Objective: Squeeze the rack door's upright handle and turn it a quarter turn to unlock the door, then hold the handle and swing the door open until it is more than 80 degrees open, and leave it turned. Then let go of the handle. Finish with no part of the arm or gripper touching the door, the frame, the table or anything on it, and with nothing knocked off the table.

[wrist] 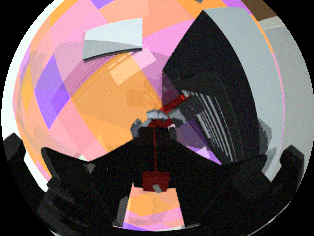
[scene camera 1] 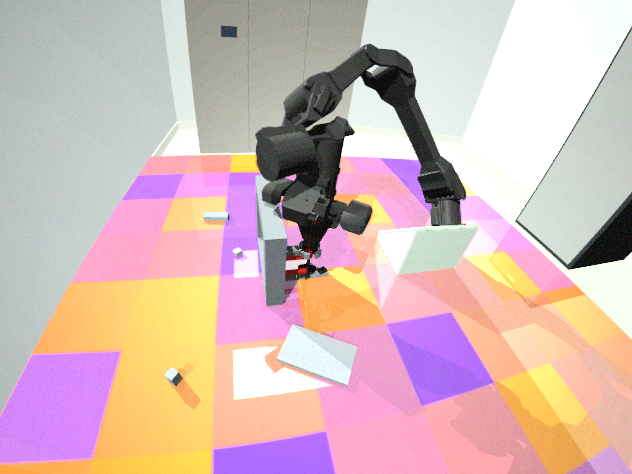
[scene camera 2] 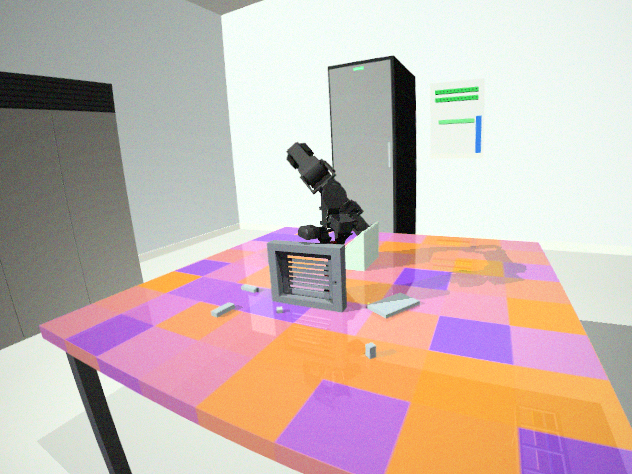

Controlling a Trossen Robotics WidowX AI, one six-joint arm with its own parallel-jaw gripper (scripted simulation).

Path:
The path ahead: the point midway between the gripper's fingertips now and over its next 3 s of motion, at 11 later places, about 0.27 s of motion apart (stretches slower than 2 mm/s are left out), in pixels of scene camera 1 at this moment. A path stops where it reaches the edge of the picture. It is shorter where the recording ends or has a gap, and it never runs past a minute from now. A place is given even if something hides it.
My gripper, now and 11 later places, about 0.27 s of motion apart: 311, 240; 311, 240; 311, 241; 311, 240; 314, 239; 320, 237; 325, 233; 330, 229; 334, 224; 336, 219; 338, 214; 338, 210

